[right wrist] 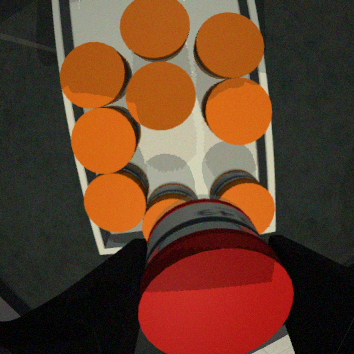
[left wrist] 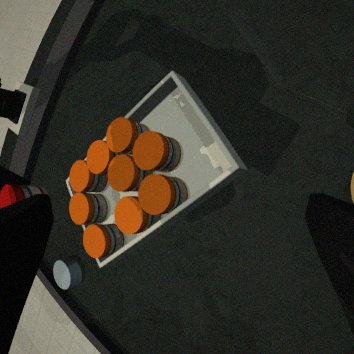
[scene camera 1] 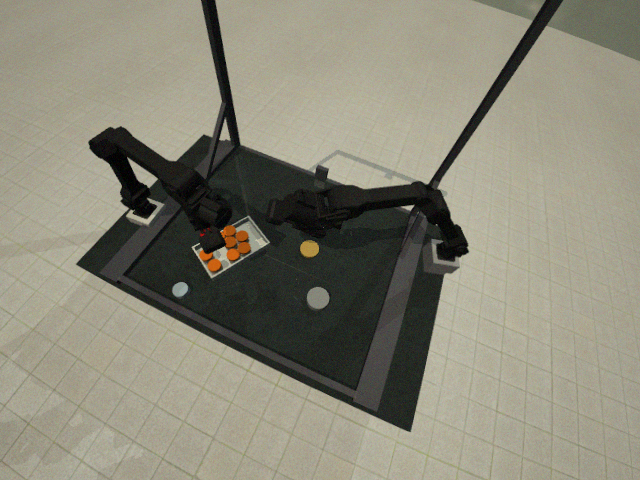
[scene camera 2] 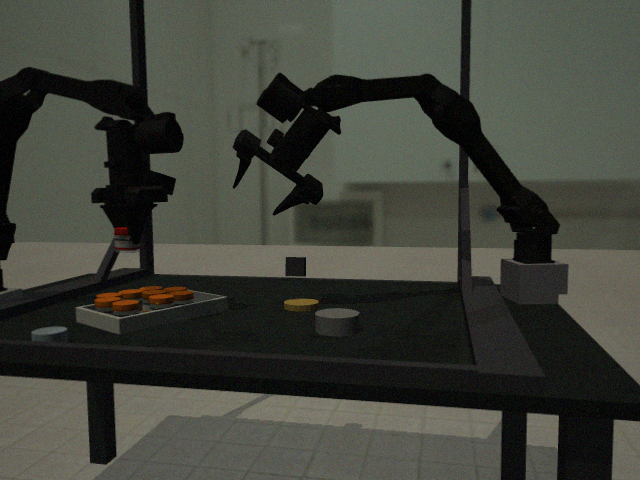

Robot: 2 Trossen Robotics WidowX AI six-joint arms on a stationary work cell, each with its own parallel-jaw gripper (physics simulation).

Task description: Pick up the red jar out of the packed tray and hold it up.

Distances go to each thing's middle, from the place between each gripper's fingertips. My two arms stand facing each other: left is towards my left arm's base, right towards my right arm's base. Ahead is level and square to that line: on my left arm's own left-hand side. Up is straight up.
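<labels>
Red jar (right wrist: 208, 274), 10 mm above my right hand. From my right hand: white tray (right wrist: 190, 153), 160 mm below, 40 mm behind, 30 mm to the left; pale blue disc (left wrist: 67, 274), 140 mm ahead, 130 mm below, 90 mm to the right; grey cylinder (scene camera 2: 337, 322), 360 mm to the left, 130 mm below, 100 mm ahead.
From my left hand: red jar, 220 mm to the right, 60 mm ahead, 70 mm below; white tray, 190 mm to the right, 10 mm ahead, 230 mm below; pale blue disc, 310 mm to the right, 200 mm ahead, 200 mm below; grey cylinder, 140 mm to the left, 150 mm ahead, 200 mm below.
</labels>
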